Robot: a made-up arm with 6 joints.
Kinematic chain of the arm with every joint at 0, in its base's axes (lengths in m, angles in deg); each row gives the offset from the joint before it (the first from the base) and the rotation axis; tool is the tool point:
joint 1: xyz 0 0 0.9 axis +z
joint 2: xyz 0.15 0 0 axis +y
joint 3: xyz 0 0 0.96 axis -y
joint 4: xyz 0 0 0.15 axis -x
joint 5: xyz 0.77 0 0 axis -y
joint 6: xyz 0.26 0 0 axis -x
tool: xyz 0 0 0
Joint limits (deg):
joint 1: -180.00..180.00
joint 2: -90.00..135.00
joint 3: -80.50..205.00
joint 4: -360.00..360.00
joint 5: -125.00..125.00
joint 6: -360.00..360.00
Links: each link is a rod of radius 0.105 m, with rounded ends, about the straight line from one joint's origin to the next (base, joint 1, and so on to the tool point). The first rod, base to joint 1, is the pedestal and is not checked.
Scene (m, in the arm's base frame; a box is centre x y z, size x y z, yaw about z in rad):
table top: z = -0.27
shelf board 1: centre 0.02 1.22 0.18 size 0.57 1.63 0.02 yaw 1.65
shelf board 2: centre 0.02 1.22 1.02 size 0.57 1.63 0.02 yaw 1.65
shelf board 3: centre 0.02 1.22 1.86 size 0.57 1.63 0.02 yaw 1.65
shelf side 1: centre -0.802 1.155 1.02 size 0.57 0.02 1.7 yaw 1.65
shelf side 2: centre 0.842 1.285 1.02 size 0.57 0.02 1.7 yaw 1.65
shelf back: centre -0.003 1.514 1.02 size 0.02 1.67 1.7 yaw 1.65
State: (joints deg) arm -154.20 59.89 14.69 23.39 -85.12 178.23
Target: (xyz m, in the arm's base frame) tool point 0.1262 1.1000 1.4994
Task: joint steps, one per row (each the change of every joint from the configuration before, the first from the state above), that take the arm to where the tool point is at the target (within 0.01 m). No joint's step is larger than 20 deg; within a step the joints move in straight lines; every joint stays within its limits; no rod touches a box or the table.
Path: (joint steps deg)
1: 3.75 -8.47 19.20 5.18 -4.43 0.00
2: 3.75 -8.47 19.20 5.18 -4.43 0.00
3: 3.74 -8.47 19.21 5.18 -4.43 0.00
4: 3.75 -8.47 19.20 5.19 -4.43 0.00
5: 3.75 -8.47 19.20 5.18 -4.44 0.00
6: 3.75 -8.48 19.20 5.18 -4.43 0.00
7: 3.74 -8.47 19.21 5.18 -4.43 0.00
8: 3.75 -8.47 19.20 5.18 -4.43 0.00
9: 3.75 -8.47 19.20 5.18 -4.43 0.00
10: 4.73 -8.25 -13.86 -2.83 0.00 0.00
11: 4.73 -8.25 -13.85 -2.84 0.00 0.00
12: 4.73 -8.24 -13.86 -2.83 0.00 0.00

